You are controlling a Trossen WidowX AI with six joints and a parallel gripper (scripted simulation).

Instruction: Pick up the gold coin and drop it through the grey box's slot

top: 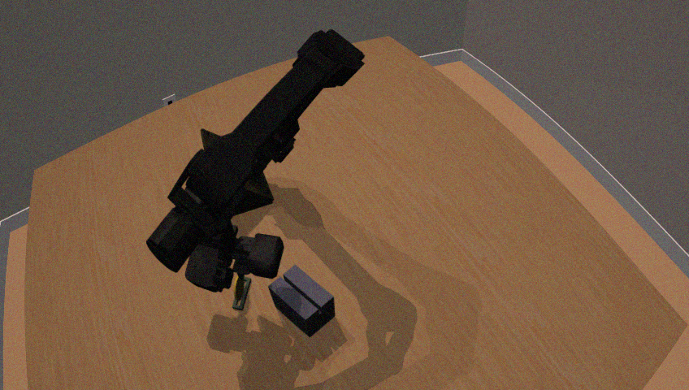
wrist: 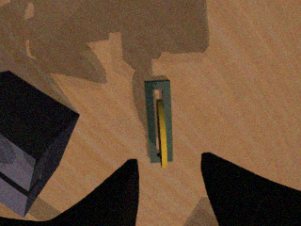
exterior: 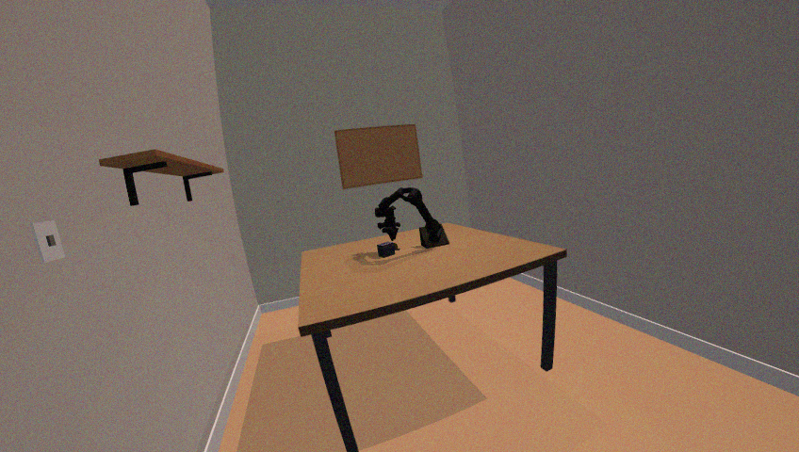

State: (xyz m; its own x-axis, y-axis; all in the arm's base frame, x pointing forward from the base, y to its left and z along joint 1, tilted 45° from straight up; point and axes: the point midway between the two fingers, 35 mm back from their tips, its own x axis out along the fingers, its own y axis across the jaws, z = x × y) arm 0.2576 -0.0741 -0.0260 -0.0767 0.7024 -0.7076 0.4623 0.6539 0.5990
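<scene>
Now: gripper tip 4 cm above the gold coin.
</scene>
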